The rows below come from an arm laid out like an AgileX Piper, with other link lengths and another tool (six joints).
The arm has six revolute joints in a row. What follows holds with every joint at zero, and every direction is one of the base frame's.
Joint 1 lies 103.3 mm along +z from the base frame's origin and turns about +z.
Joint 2 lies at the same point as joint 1 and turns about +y.
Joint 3 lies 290.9 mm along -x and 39.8 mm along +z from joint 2 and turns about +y.
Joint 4 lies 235.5 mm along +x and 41.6 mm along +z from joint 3 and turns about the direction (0.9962, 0, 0.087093).
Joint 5 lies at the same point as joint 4 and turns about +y.
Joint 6 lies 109.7 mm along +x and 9.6 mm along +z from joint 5 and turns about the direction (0.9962, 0, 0.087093).
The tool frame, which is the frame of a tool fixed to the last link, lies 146.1 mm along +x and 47 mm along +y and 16.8 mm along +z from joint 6; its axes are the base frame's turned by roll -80.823, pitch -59.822 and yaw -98.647 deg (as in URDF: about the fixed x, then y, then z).
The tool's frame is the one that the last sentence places.
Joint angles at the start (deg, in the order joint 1, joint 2, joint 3, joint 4, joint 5, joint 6):
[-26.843, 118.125, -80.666, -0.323, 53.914, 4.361]
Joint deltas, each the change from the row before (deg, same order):
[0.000, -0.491, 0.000, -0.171, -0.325, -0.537]
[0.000, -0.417, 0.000, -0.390, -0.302, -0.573]
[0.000, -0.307, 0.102, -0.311, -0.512, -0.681]
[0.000, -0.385, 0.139, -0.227, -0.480, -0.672]
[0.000, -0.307, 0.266, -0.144, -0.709, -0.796]
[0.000, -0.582, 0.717, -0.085, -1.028, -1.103]
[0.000, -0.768, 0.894, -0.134, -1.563, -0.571]
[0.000, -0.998, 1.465, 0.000, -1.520, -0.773]
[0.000, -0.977, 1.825, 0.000, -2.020, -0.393]
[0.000, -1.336, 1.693, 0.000, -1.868, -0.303]
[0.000, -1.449, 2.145, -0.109, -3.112, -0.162]
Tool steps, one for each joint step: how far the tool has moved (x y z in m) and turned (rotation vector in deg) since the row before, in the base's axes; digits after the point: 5 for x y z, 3 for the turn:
[0.00157, -0.00139, 0.00351, -0.529, -0.643, 0.629]
[0.00086, -0.00190, 0.00285, -0.659, -0.466, 0.779]
[0.00099, -0.00162, 0.00180, -0.610, -0.484, 0.848]
[0.00096, -0.00128, 0.00226, -0.556, -0.519, 0.795]
[0.00108, -0.00098, 0.00134, -0.519, -0.559, 0.880]
[0.00020, -0.00026, 0.00159, -0.577, -0.681, 1.161]
[0.00193, -0.00130, 0.00262, -0.803, -1.189, 0.673]
[-0.00099, 0.00070, 0.00176, -0.567, -0.872, 0.801]
[-0.00088, 0.00068, 0.00048, -0.564, -1.017, 0.438]
[-0.00016, 0.00030, 0.00360, -0.710, -1.326, 0.344]
[0.00213, -0.00106, 0.00374, -1.157, -2.116, 0.300]

